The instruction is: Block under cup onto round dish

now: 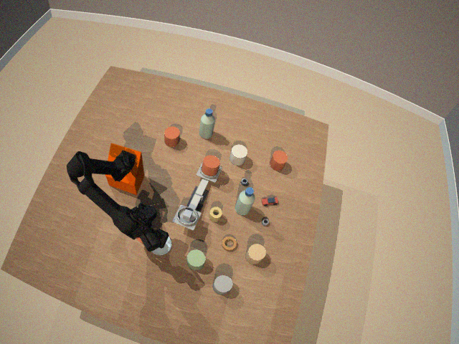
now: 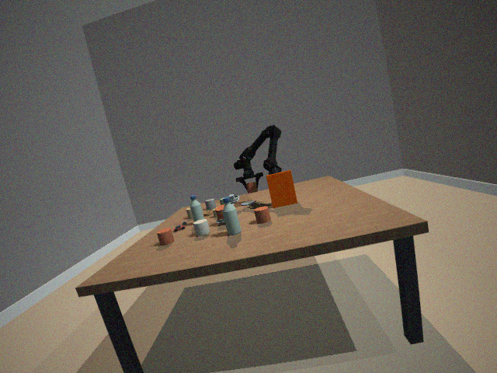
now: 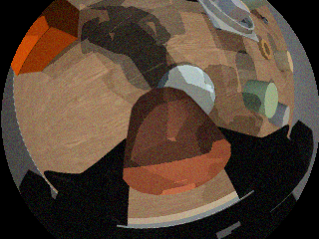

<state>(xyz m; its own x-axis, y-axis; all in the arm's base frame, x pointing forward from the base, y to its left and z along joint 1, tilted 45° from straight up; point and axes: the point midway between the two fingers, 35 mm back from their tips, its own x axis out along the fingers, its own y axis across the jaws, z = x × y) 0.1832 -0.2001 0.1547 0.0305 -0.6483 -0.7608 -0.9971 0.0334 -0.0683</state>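
My gripper tip is 9 cm above the round pale blue dish, 5 cm short of it and 2 cm to the right of it. Round my gripper tip: cup: 2 cm to the right, 1 cm above; then balance: 27 cm to the left, 13 cm ahead, 6 cm below; then balance beam: 27 cm to the left, 13 cm ahead, 5 cm below.
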